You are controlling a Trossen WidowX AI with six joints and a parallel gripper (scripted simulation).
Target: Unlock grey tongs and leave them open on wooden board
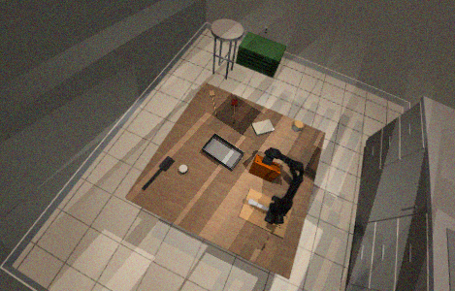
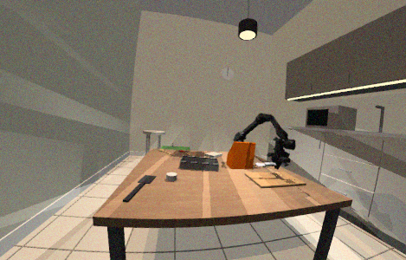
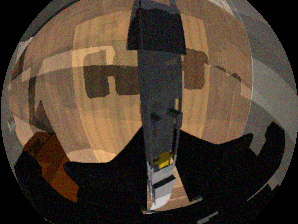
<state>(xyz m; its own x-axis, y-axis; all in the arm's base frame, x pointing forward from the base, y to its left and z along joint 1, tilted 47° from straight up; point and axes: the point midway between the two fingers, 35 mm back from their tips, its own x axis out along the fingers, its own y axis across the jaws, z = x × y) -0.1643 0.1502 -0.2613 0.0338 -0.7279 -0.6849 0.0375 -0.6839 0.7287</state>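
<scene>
Now: gripper tip 7 cm above the wooden board and 1 cm short of it. Round my gripper tip: white pad: 70 cm to the right, 31 cm ahead, 7 cm below; roasting tin: 52 cm ahead, 29 cm to the right, 5 cm below; small yellow piece: 4 cm above.
</scene>
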